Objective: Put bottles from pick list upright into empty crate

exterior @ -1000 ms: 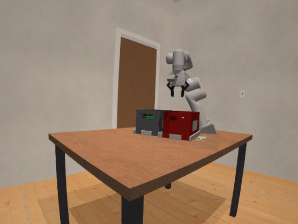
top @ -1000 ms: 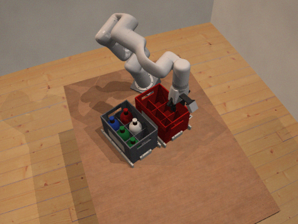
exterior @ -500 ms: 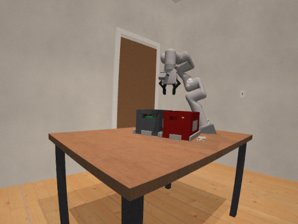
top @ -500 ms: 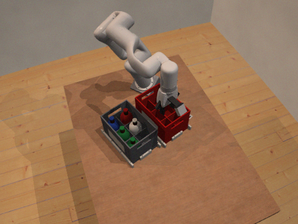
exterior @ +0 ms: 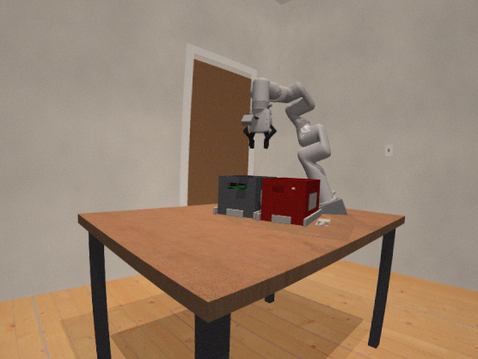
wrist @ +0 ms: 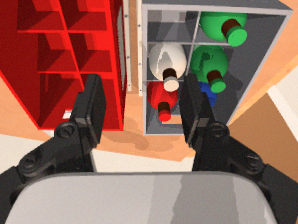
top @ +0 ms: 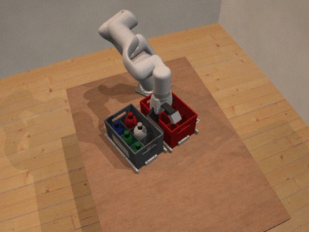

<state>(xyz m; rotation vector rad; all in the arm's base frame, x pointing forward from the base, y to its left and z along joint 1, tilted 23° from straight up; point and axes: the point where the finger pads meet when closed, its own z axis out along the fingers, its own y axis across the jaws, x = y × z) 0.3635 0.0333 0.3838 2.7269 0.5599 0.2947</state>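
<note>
Now: hand 180 mm past the red bottle, 120 mm to the left of it and 230 mm above it. Round my hand: white bottle 90 mm behind, 90 mm to the right, 230 mm below; then red crate 140 mm behind, 90 mm to the left, 230 mm below; then grey crate 80 mm behind, 130 mm to the right, 230 mm below.
</note>
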